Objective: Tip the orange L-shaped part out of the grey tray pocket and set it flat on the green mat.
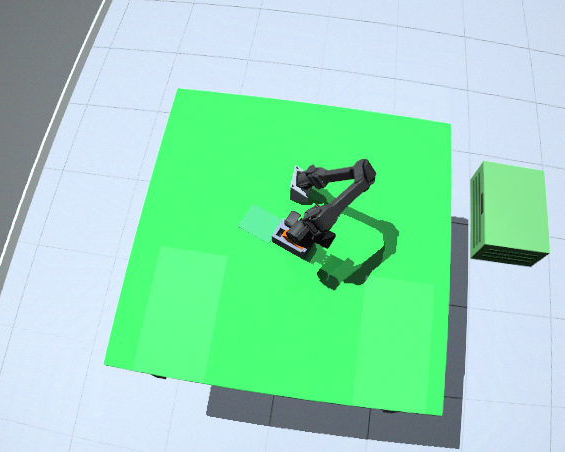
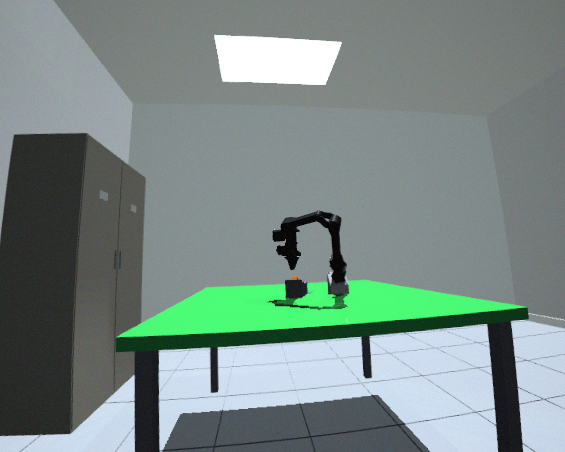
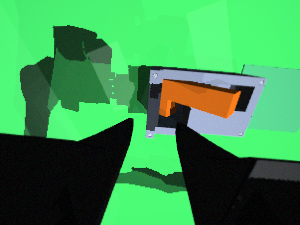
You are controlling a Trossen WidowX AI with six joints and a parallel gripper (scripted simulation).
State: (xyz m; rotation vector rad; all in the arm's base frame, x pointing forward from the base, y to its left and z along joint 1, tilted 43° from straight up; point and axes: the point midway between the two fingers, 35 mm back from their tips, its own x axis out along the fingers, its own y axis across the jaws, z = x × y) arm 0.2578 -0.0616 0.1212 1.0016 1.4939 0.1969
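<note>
The orange L-shaped part lies 10 cm below my gripper tip, 3 cm to the right of it and 3 cm behind it. Round my gripper tip: pale green mat (19 cm to the right, 16 cm below, 11 cm behind).
</note>
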